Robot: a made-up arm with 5 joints. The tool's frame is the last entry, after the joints.
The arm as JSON. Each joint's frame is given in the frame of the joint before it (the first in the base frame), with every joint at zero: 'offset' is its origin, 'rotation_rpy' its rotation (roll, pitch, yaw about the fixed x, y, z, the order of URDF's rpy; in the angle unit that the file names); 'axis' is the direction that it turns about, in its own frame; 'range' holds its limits. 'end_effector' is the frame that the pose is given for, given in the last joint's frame.
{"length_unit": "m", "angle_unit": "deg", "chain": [
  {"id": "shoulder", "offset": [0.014, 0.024, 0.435], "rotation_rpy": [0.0, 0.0, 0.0], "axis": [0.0, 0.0, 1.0], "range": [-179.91, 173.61]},
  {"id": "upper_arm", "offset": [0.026, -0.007, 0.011], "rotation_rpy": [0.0, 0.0, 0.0], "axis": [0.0, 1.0, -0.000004], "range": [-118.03, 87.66]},
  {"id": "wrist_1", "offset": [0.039, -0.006, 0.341], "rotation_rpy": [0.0, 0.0, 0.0], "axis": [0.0, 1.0, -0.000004], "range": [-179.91, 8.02]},
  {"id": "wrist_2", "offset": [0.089, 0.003, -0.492], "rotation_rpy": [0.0, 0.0, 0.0], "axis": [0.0, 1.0, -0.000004], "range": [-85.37, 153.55]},
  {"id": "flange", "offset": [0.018, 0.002, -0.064], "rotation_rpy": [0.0, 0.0, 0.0], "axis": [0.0, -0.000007, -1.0], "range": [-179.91, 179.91]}
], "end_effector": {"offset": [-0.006, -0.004, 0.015], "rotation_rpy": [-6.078, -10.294, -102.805]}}
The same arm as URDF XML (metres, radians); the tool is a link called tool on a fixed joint. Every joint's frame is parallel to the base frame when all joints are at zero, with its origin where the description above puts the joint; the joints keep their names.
<robot name="arm">
  <joint name="tool_joint" type="fixed">
    <parent link="link5"/>
    <child link="tool"/>
    <origin xyz="-0.006 -0.004 0.015" rpy="-0.1061 -0.1797 -1.7943"/>
  </joint>
  <joint name="flange" type="revolute">
    <parent link="link4"/>
    <child link="link5"/>
    <origin xyz="0.018 0.002 -0.064" rpy="0 0 0"/>
    <axis xyz="0 0 -1"/>
    <limit lower="-3.14" upper="3.14"/>
  </joint>
  <joint name="wrist_2" type="revolute">
    <parent link="link3"/>
    <child link="link4"/>
    <origin xyz="0.089 0.003 -0.492" rpy="0 0 0"/>
    <axis xyz="0 1 0"/>
    <limit lower="-1.49" upper="2.68"/>
  </joint>
  <joint name="wrist_1" type="revolute">
    <parent link="link2"/>
    <child link="link3"/>
    <origin xyz="0.039 -0.006 0.341" rpy="0 0 0"/>
    <axis xyz="0 1 0"/>
    <limit lower="-3.14" upper="0.14"/>
  </joint>
  <joint name="upper_arm" type="revolute">
    <parent link="link1"/>
    <child link="link2"/>
    <origin xyz="0.026 -0.007 0.011" rpy="0 0 0"/>
    <axis xyz="0 1 0"/>
    <limit lower="-2.06" upper="1.53"/>
  </joint>
  <joint name="shoulder" type="revolute">
    <parent link="base_link"/>
    <child link="link1"/>
    <origin xyz="0.014 0.024 0.435" rpy="0 0 0"/>
    <axis xyz="0 0 1"/>
    <limit lower="-3.14" upper="3.0301"/>
  </joint>
  <link name="base_link"/>
  <link name="link1"/>
  <link name="link2"/>
  <link name="link3"/>
  <link name="link4"/>
  <link name="link5"/>
  <link name="tool"/>
</robot>

